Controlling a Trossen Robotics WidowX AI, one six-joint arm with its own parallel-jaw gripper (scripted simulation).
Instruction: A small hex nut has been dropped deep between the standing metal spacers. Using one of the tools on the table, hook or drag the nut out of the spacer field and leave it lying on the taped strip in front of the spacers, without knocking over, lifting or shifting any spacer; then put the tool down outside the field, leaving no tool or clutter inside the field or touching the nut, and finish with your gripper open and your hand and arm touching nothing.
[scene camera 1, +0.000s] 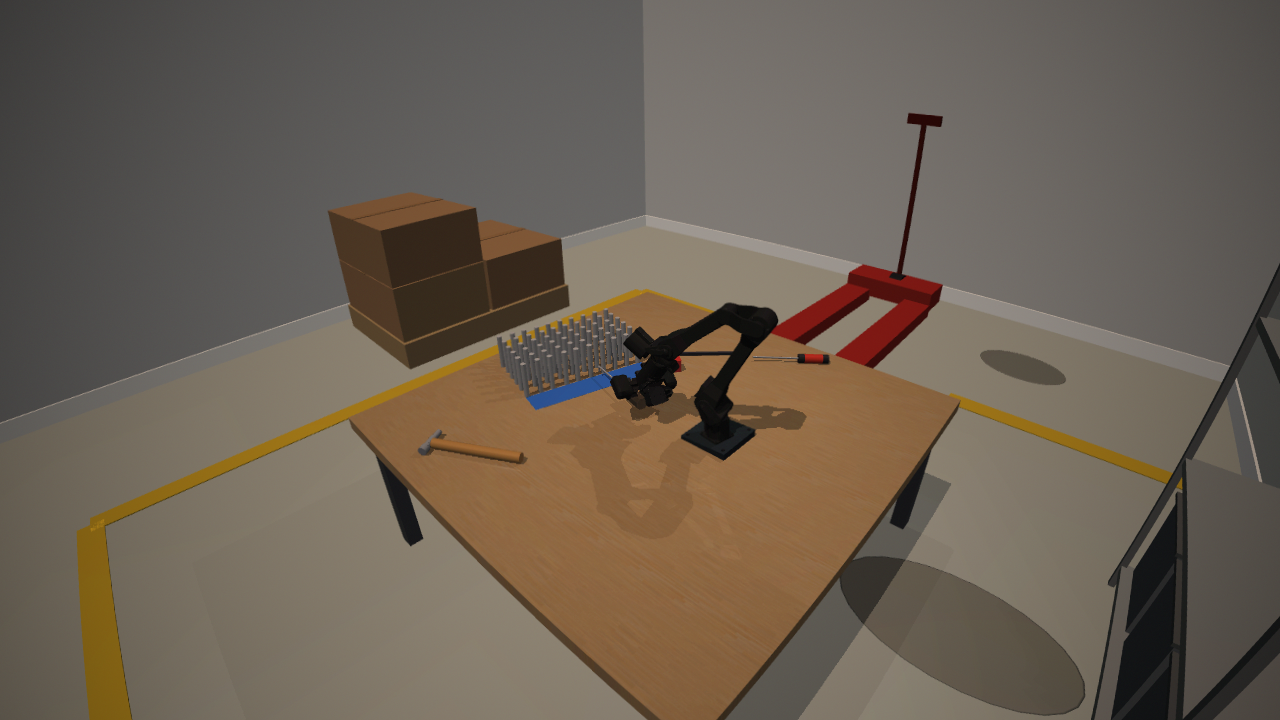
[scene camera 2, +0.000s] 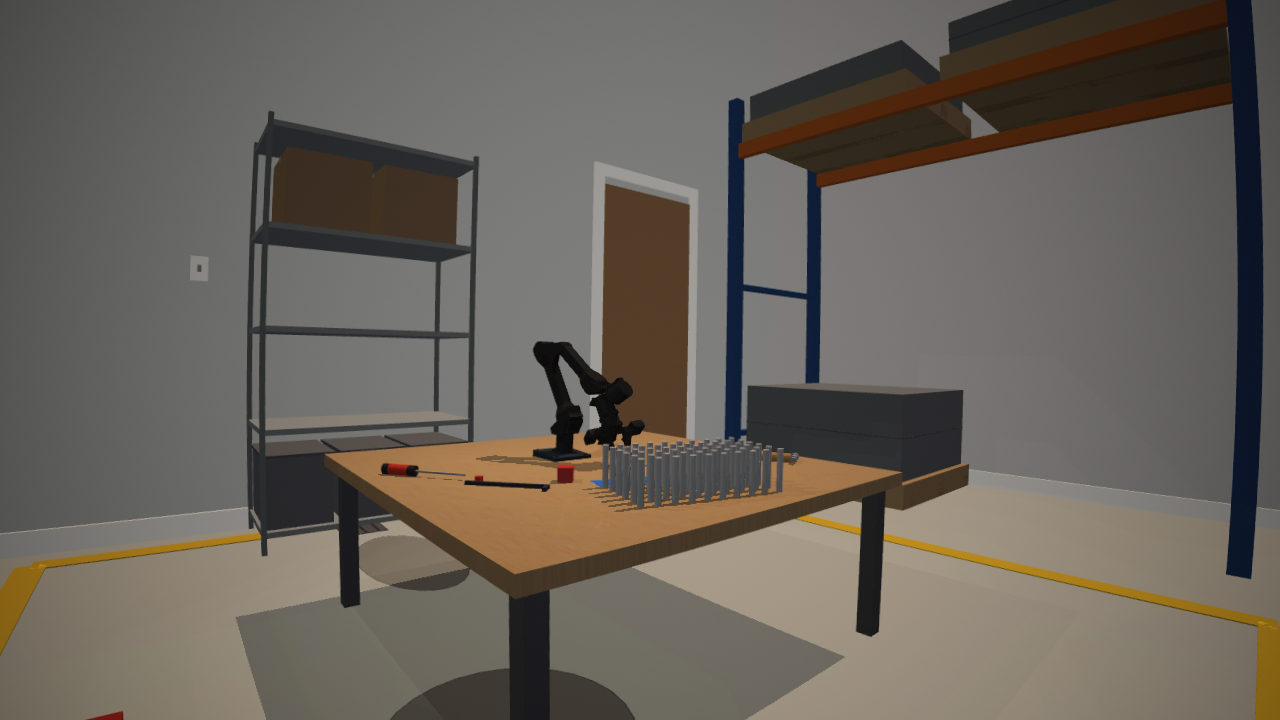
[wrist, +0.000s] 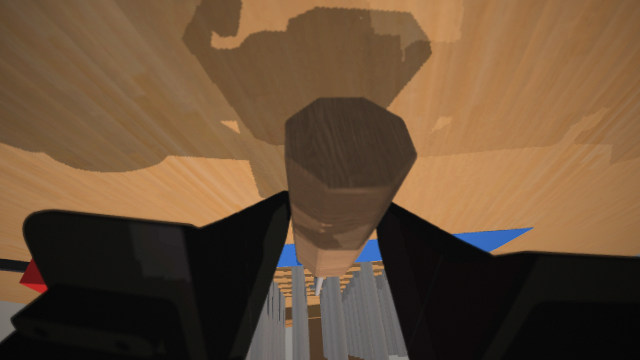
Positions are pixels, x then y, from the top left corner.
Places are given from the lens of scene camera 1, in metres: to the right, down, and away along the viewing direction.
my gripper (scene camera 1: 633, 397): -0.02, 0.11, 1.58
blue taped strip (scene camera 1: 576, 389): -0.19, 0.09, 1.69
